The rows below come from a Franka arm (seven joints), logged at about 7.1 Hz.
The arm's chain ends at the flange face. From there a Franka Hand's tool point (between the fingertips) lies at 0.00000 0.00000 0.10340 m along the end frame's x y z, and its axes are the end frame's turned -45 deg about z.
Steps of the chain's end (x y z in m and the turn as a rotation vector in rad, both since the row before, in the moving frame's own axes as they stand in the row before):
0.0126 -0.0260 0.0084 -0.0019 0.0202 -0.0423
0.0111 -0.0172 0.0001 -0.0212 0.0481 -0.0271
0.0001 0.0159 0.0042 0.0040 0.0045 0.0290
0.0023 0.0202 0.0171 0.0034 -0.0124 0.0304
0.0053 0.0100 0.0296 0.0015 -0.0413 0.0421
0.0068 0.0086 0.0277 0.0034 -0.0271 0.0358
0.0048 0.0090 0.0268 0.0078 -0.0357 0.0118
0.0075 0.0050 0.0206 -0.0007 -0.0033 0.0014
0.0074 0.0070 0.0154 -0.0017 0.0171 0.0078
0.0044 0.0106 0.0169 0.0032 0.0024 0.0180
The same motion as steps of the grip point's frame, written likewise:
0.0287 -0.0079 0.0084 -0.0156 0.0129 -0.0423
0.0220 0.0007 0.0000 -0.0490 0.0190 -0.0271
-0.0106 0.0114 0.0042 -0.0004 0.0060 0.0290
-0.0133 0.0147 0.0171 0.0112 -0.0064 0.0304
-0.0062 0.0076 0.0295 0.0303 -0.0281 0.0421
-0.0030 0.0086 0.0277 0.0216 -0.0168 0.0358
-0.0050 0.0066 0.0267 0.0308 -0.0197 0.0118
0.0015 0.0086 0.0206 0.0018 -0.0028 0.0014
0.0014 0.0116 0.0154 -0.0133 0.0109 0.0078
-0.0040 0.0106 0.0169 0.0006 0.0040 0.0180

